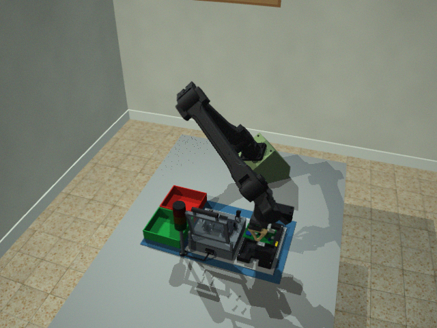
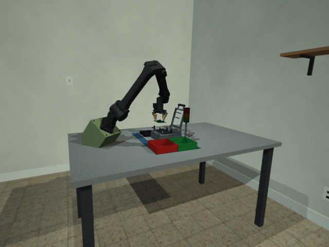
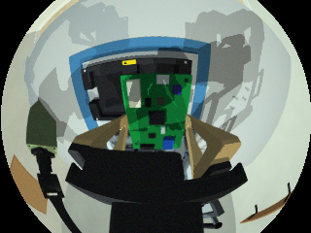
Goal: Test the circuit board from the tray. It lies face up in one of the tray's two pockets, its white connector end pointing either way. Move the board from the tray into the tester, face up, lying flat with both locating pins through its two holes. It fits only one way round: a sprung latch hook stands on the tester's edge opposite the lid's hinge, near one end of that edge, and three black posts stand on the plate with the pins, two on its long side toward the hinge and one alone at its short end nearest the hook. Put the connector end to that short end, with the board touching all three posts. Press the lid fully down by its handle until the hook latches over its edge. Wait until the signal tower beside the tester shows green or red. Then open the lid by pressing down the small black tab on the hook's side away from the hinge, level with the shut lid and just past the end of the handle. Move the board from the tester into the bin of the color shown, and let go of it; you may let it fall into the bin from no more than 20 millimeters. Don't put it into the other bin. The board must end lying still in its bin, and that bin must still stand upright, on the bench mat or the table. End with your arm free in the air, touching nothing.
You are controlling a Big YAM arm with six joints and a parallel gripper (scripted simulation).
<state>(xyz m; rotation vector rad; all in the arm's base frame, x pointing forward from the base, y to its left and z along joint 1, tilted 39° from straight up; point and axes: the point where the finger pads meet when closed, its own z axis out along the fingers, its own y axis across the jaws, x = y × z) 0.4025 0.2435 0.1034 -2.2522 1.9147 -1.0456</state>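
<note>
The tester plate lies 30 mm behind my hand, 170 mm to the right of it and 50 mm below it. Round my hand: latch hook 90 mm behind, 120 mm to the right, 30 mm below; then green circuit board right at my hand; then clear lid 90 mm ahead, 170 mm to the right, 60 mm above.
</note>
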